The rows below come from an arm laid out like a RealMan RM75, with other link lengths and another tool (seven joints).
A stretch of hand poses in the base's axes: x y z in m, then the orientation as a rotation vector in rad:
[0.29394 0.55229 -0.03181 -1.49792 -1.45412 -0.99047]
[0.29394 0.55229 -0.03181 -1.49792 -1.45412 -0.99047]
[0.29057 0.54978 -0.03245 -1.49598 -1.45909 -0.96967]
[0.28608 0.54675 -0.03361 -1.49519 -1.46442 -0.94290]
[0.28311 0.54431 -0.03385 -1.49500 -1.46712 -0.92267]
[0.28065 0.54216 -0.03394 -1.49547 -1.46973 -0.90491]
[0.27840 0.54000 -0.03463 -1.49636 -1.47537 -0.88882]
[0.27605 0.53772 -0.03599 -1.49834 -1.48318 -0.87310]
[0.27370 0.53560 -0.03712 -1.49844 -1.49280 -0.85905]
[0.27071 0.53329 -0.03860 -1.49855 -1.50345 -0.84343]
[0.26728 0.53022 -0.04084 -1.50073 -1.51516 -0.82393]
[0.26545 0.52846 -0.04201 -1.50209 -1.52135 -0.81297]
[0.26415 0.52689 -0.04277 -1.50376 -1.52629 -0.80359]
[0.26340 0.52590 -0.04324 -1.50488 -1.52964 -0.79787]
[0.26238 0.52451 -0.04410 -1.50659 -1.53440 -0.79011]
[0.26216 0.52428 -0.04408 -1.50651 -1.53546 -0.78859]
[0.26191 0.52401 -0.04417 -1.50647 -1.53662 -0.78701]
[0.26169 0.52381 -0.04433 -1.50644 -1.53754 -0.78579]
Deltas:
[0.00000 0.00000 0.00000 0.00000 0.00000 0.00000]
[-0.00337 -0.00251 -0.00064 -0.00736 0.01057 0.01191]
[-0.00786 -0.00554 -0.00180 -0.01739 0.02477 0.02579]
[-0.01083 -0.00798 -0.00204 -0.02457 0.03624 0.03560]
[-0.01329 -0.01013 -0.00213 -0.03147 0.04615 0.04385]
[-0.01554 -0.01229 -0.00282 -0.04000 0.05314 0.05191]
[-0.01789 -0.01457 -0.00418 -0.05043 0.05855 0.05967]
[-0.02024 -0.01669 -0.00531 -0.06035 0.06170 0.06839]
[-0.02323 -0.01900 -0.00679 -0.07141 0.06516 0.07804]
[-0.02666 -0.02207 -0.00903 -0.08559 0.07041 0.08823]
[-0.02849 -0.02383 -0.01020 -0.09345 0.07355 0.09373]
[-0.02979 -0.02540 -0.01096 -0.10029 0.07645 0.09799]
[-0.03054 -0.02639 -0.01143 -0.10473 0.07801 0.10061]
[-0.03156 -0.02778 -0.01229 -0.11101 0.07997 0.10407]
[-0.03178 -0.02801 -0.01227 -0.11207 0.08026 0.10506]
[-0.03203 -0.02828 -0.01236 -0.11323 0.08053 0.10607]
[-0.03225 -0.02848 -0.01252 -0.11414 0.08073 0.10686]

